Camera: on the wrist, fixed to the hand. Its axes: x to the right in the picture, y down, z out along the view.
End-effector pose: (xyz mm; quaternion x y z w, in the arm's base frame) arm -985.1 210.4 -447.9 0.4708 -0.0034 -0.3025 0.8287
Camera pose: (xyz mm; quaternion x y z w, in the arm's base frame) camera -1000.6 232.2 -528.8 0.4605 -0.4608 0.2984 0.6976
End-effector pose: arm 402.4 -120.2 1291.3 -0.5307 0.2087 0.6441 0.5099
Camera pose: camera 484.6 -142.5 1289.2 -0.0712 0.5788 0.8109 0.0497
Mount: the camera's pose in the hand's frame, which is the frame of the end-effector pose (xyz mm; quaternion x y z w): -1.0 -62.9 -57.5 0.1936 -0.0997 0.6737 0.7062
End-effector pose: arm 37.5 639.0 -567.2 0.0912 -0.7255 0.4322 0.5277
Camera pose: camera 114.4 641.9 -530.7 0.2791 0.5427 -0.7921 0.0085
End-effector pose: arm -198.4 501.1 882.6 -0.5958 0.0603 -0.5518 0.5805
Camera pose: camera -276.4 485.9 913.4 -0.3227 0.2793 0.0491 0.9030
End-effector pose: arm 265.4 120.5 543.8 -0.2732 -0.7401 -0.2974 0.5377
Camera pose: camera 256.5 35.8 547.7 -0.6171 -0.4498 0.3228 0.5592
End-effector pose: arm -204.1 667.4 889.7 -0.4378 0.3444 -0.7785 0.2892
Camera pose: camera -263.7 721.9 917.1 -0.0988 0.3586 -0.3780 0.8478
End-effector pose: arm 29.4 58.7 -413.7 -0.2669 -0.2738 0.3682 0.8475
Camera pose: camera 96.9 6.6 -413.5 -0.1722 -0.0268 0.9106 0.3748
